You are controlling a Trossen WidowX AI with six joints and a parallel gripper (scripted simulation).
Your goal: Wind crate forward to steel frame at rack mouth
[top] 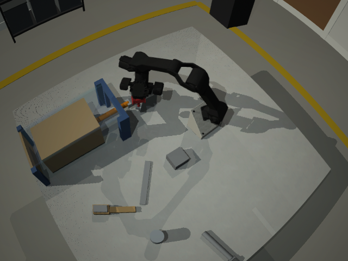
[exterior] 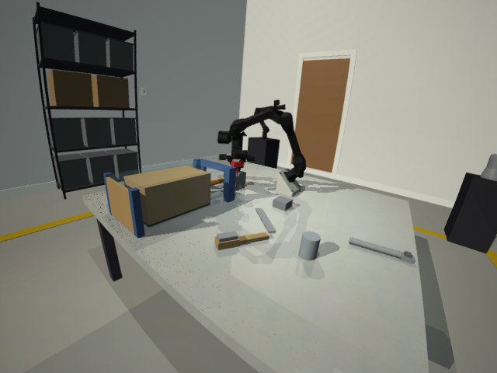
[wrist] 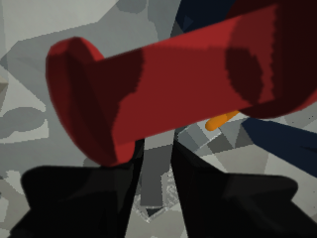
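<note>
Now: the winch handle 1 cm ahead of my gripper tip, 1 cm to the left of it and 2 cm above it. From my gripper tip the other things lie so: red knob: 3 cm ahead, 4 cm to the left, 5 cm above; then grey winch: 5 cm behind, 5 cm to the right, 6 cm below; then blue frame: 13 cm ahead, 2 cm to the right, 1 cm above.
</note>
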